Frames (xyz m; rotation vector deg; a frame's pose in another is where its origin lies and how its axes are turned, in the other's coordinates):
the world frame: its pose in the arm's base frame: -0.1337 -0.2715 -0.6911 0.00 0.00 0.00
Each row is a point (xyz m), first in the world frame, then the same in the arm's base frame.
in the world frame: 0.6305 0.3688 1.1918
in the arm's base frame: 0.4968 0.0973 0.5007
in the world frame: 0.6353 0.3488 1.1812
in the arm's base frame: 0.5016 0.0773 0.4901
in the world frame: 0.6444 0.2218 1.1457
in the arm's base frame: 0.5107 -0.0497 0.4546
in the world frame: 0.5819 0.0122 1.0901
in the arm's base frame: 0.4482 -0.2593 0.3990
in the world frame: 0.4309 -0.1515 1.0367
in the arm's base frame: 0.2972 -0.4230 0.3456
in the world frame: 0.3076 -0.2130 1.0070
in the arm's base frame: 0.1739 -0.4845 0.3159
